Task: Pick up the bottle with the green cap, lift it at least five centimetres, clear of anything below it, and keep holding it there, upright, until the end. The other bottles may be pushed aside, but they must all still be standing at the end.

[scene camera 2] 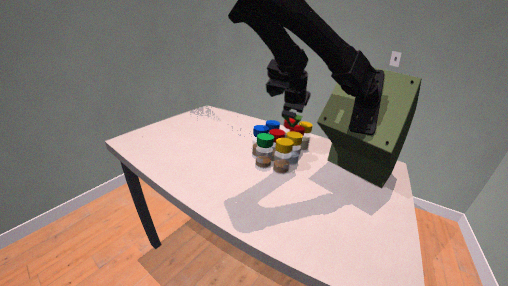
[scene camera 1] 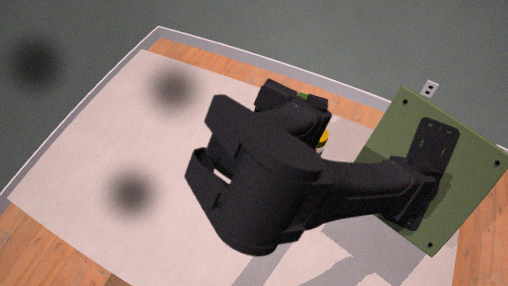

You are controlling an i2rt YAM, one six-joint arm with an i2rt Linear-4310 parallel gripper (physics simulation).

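Places are measured from the arm's base along level axes (x ahead, y left, z up), in millimetres.
Pixels of known places: gripper, between the fingertips: (scene camera 2: 295, 117); arm's base, origin of its link: (scene camera 2: 368, 100) (scene camera 1: 420, 175).
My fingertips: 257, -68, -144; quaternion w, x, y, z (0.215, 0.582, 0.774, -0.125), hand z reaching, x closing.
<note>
Ahead of a thing's pixels: the offset from my fingertips to its top centre, as dx, dy, dz. "spot": to the spot under its first point. Level surfaces: height alone.
The bottle with the green cap @[+3, +178, -24] (scene camera 2: 265, 141) stands upright on the table at the near left of a tight group of bottles in scene camera 2. A yellow-capped bottle @[-60, +161, -24] (scene camera 2: 284, 146) stands to its right, a red-capped one @[spot: -16, +139, -26] (scene camera 2: 277, 135) behind it and a blue-capped one @[+58, +133, -24] (scene camera 2: 261, 131) behind it to the left. My gripper (scene camera 2: 292, 120) is open and empty. Its green fingers show in front of a red cap at the back of the group, away from the green cap. In scene camera 1 the arm hides the green-capped bottle and most of the group.
Other blue, red and yellow caps stand close together; a yellow one @[-29, -35, -24] (scene camera 1: 323, 136) (scene camera 2: 305, 126) is at the back right. The arm's green base block (scene camera 1: 457, 200) (scene camera 2: 400, 110) stands on the white table @[dz -129] (scene camera 1: 75, 165) (scene camera 2: 175, 150), right of the bottles. The arm reaches over the group.
</note>
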